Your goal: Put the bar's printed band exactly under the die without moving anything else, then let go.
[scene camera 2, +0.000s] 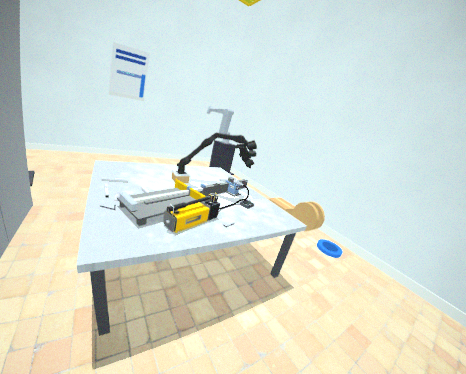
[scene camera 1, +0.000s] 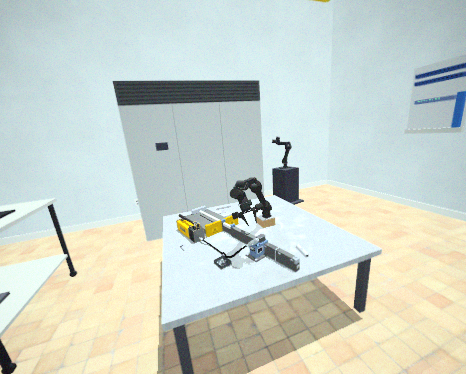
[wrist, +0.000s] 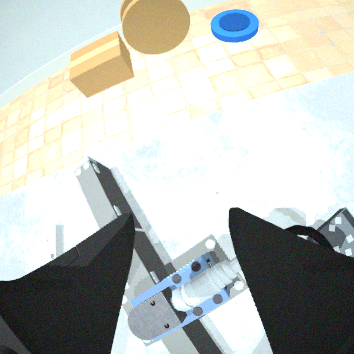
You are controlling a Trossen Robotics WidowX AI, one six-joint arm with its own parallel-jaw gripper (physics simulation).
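Seen in the pictures: gripper, fingertip midpoint: (scene camera 2: 249, 166) (scene camera 1: 252, 224) (wrist: 180, 219); arm's base, origin of the base link: (scene camera 2: 180, 172) (scene camera 1: 266, 216).
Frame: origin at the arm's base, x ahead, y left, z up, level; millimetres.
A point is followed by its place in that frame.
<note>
A long grey and dark bar (scene camera 1: 287, 258) {x 274, y 511, z -9 mm} (scene camera 2: 215, 189) {x 327, y 122, z -25 mm} (wrist: 98, 198) {x 264, y 482, z 7 mm} runs across the table through a blue tool (scene camera 1: 257, 249) {x 356, y 342, z -5 mm} (scene camera 2: 233, 188) {x 361, y 283, z -16 mm} (wrist: 150, 295) {x 292, y 325, z 19 mm} with a white cylinder. The tool appears to hold the die, but the die itself cannot be made out. In the wrist view a thin light line (wrist: 140, 229) {x 286, y 424, z -55 mm} crosses the bar, apart from the tool on the side toward the bar's far end; whether it is the printed band is unclear. My gripper (scene camera 1: 251, 222) {x 395, y 366, z 181 mm} (scene camera 2: 251, 164) {x 395, y 366, z 181 mm} (wrist: 180, 219) {x 395, y 366, z 181 mm} is partly open and empty, above the table. Its left finger hides part of the bar in the wrist view.
A yellow machine (scene camera 1: 214, 229) (scene camera 2: 192, 217) stands by a grey tray-like unit (scene camera 2: 155, 210) {x 506, y -430, z -18 mm}. A black cable joins a small dark block (scene camera 1: 222, 261) {x 551, y 237, z -67 mm} (scene camera 2: 247, 204) {x 548, y 272, z -68 mm} (wrist: 340, 232) {x 569, y 269, z -66 mm} near the tool. A white stick (scene camera 1: 302, 250) {x 101, y 466, z -49 mm} (wrist: 59, 239) {x 110, y 480, z -61 mm} lies beside the bar. My arm's base stands on a wooden block (scene camera 1: 266, 222) {x 46, y 49, z -26 mm}.
</note>
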